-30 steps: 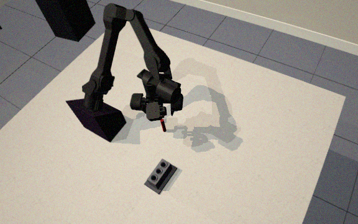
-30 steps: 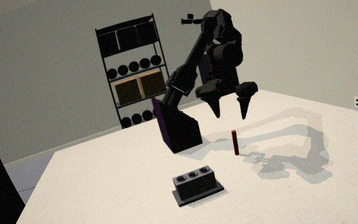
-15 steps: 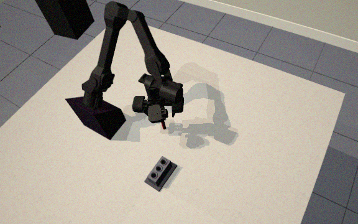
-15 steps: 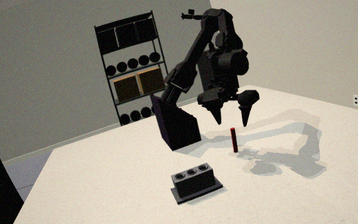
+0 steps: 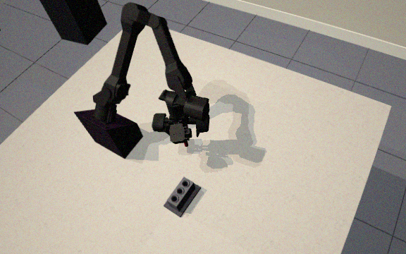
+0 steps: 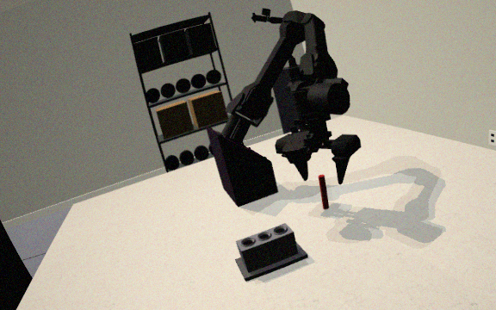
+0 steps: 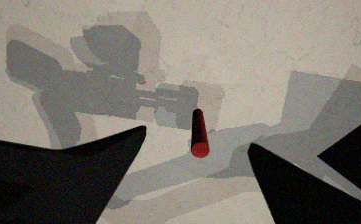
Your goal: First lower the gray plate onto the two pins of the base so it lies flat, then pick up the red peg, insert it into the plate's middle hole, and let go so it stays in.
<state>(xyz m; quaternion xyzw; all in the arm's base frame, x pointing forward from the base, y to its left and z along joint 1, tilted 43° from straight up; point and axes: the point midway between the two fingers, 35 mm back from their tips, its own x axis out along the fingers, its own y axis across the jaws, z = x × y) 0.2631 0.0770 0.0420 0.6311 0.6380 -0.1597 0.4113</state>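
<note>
Right now my gripper tip is 3 cm above the red peg. From my gripper tip the other things lie so: base (19 cm to the right, 7 cm ahead, 6 cm below); gray plate (19 cm to the right, 7 cm ahead, 2 cm below).
</note>
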